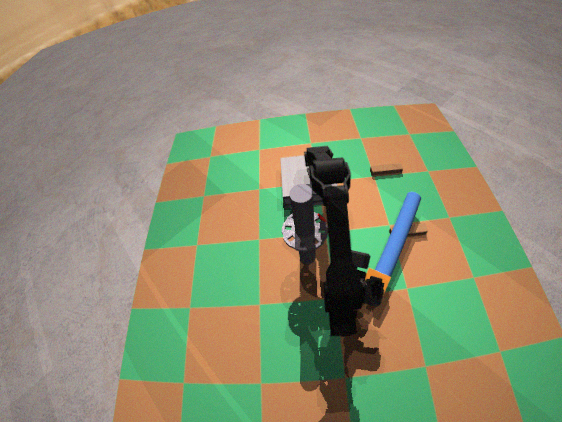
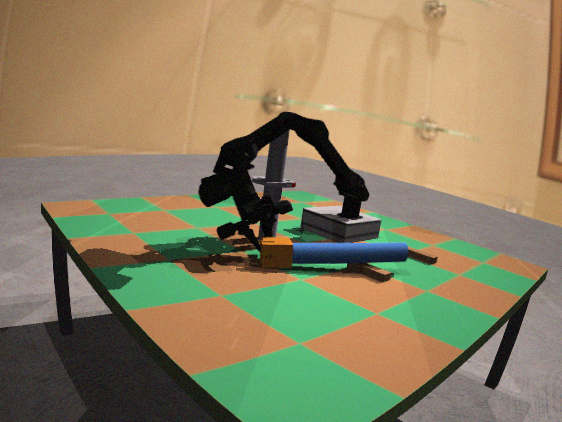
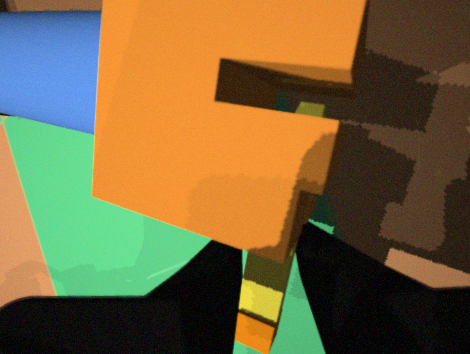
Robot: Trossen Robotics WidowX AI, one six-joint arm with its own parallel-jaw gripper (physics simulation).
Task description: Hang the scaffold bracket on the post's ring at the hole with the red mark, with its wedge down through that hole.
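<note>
The scaffold bracket lies flat on the checkered mat. It is a blue tube with an orange head. A thin yellow-and-orange wedge sticks out of the head. My gripper is low at the head, and its black fingers are shut on the wedge from both sides. The dark post stands to the left. Its grey ring has holes, and a red mark is on the side toward the arm.
The arm's grey base block stands behind the post. Two brown wooden strips lie on the mat near the tube. A glass shelf hangs on the back wall.
</note>
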